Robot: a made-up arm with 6 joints.
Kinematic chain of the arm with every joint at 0, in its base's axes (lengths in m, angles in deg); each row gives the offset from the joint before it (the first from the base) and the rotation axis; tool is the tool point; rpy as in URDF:
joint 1: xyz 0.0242 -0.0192 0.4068 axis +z
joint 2: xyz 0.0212 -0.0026 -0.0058 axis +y
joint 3: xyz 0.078 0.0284 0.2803 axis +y
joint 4: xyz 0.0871 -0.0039 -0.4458 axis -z
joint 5: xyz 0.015 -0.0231 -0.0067 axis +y
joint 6: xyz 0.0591 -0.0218 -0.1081 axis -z
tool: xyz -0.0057 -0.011 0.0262 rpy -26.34 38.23 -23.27
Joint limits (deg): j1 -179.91..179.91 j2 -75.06..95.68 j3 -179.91..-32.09 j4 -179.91..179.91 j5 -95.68..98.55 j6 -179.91..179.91
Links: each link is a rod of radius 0.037 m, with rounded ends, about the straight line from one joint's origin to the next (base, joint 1, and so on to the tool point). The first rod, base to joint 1, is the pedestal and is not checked.
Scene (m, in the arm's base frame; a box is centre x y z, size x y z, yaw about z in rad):
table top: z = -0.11
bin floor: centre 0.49 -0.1 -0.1 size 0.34 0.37 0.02 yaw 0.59
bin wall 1: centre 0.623 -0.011 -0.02 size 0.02 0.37 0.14 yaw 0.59
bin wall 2: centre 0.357 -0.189 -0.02 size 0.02 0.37 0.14 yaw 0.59
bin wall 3: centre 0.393 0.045 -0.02 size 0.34 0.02 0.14 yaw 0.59
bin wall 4: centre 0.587 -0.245 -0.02 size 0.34 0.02 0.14 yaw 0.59
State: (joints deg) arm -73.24 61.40 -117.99 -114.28 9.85 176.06
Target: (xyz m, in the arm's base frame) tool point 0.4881 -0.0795 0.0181
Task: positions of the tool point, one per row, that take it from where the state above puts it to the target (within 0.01 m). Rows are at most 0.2 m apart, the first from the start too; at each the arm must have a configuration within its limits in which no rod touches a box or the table.
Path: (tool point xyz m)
1: 0.4587 -0.6490 0.2118
2: 0.5303 -0.5081 0.1867
3: 0.5584 -0.3572 0.1690
4: 0.5429 -0.2101 0.1596
5: 0.4881 -0.0795 0.1584
6: 0.4938 -0.0813 0.0902
7: 0.4882 -0.0796 0.0181

